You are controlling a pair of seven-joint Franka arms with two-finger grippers.
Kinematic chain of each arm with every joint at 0, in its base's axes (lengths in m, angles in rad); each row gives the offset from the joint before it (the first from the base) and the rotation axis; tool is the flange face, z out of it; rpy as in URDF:
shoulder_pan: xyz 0 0 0.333 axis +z
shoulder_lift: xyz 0 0 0 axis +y
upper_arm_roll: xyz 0 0 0.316 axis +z
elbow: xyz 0.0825 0 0 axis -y
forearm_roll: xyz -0.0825 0 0.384 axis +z
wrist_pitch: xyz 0 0 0 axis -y
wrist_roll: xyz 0.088 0 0 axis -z
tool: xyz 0 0 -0.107 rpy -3.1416 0 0
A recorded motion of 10 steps. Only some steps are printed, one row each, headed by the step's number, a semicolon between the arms.
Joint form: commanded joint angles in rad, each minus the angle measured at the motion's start. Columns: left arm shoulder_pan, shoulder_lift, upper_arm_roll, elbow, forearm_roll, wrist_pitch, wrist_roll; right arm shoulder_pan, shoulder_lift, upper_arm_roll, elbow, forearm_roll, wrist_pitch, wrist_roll.
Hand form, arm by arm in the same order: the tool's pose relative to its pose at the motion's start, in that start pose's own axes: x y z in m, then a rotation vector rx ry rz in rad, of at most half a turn. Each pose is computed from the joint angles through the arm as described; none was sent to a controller.
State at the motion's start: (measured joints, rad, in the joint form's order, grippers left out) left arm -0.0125 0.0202 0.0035 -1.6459 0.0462 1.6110 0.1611; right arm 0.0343 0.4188 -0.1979 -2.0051 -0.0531 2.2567 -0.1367
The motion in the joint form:
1: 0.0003 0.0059 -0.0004 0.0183 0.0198 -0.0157 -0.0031; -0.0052 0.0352 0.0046 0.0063 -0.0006 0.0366 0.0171
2: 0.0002 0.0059 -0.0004 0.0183 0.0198 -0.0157 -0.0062; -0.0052 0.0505 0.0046 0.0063 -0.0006 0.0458 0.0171
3: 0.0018 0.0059 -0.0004 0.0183 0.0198 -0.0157 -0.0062; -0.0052 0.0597 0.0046 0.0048 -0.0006 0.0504 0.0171
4: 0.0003 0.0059 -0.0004 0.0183 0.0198 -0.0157 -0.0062; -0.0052 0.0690 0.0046 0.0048 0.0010 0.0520 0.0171
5: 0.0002 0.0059 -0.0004 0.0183 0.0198 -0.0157 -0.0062; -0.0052 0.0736 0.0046 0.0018 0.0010 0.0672 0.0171
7: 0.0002 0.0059 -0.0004 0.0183 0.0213 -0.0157 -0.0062; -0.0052 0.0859 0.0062 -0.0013 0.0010 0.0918 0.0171
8: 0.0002 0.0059 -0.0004 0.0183 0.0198 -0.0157 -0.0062; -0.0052 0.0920 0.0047 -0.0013 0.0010 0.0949 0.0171
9: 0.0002 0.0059 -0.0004 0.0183 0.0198 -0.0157 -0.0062; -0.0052 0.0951 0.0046 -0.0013 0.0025 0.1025 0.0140
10: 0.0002 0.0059 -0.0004 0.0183 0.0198 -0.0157 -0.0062; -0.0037 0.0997 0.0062 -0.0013 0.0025 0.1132 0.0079
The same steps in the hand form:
1: 0.0003 -0.0023 -0.0041 0.0190 -0.0064 -0.0031; 0.0056 -0.0005 0.0149 -0.0050 0.0073 0.0144
2: 0.0003 -0.0023 -0.0041 0.0191 -0.0064 -0.0061; 0.0064 -0.0012 0.0231 -0.0065 0.0012 0.0129
3: 0.0001 -0.0032 -0.0041 0.0190 -0.0065 -0.0077; 0.0063 -0.0017 0.0288 -0.0070 -0.0049 0.0120
4: 0.0003 -0.0023 -0.0041 0.0191 -0.0064 -0.0062; 0.0062 -0.0022 0.0341 -0.0063 -0.0124 0.0122
5: 0.0003 -0.0023 -0.0041 0.0191 -0.0064 -0.0061; 0.0068 -0.0025 0.0368 -0.0078 -0.0049 0.0116
7: 0.0003 -0.0024 -0.0041 0.0205 -0.0066 -0.0060; 0.0082 -0.0039 0.0431 -0.0101 0.0044 0.0087
8: 0.0003 -0.0023 -0.0041 0.0191 -0.0064 -0.0061; 0.0082 -0.0033 0.0465 -0.0112 0.0013 0.0095
9: 0.0003 -0.0023 -0.0041 0.0191 -0.0064 -0.0061; 0.0089 -0.0034 0.0477 -0.0111 0.0058 0.0073
10: 0.0003 -0.0023 -0.0041 0.0191 -0.0064 -0.0061; 0.0101 -0.0053 0.0493 -0.0123 0.0121 -0.0023

